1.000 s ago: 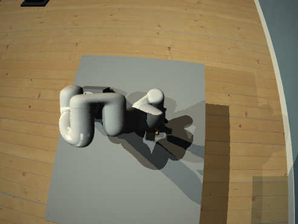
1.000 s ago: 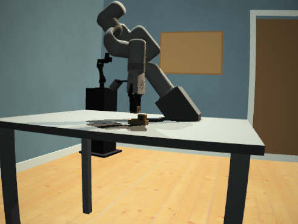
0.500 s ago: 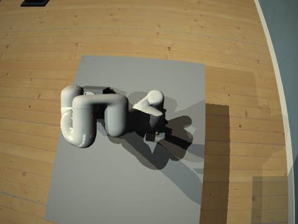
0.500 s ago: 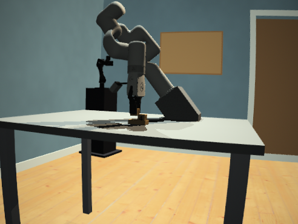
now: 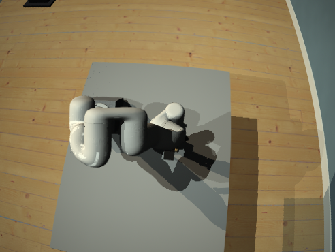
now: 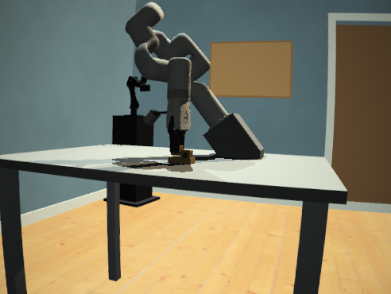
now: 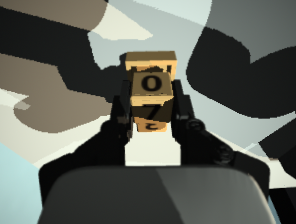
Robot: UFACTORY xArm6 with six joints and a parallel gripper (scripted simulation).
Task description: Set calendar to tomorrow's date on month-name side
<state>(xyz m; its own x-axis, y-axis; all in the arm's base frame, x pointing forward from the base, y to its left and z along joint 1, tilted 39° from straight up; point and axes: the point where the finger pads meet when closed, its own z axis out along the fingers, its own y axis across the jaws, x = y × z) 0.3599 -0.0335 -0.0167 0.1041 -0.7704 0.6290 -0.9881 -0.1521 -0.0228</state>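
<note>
My hand is 1 cm above the wooden number cube. Round my hand: wooden calendar tray 2 cm to the left, 4 cm below.
</note>
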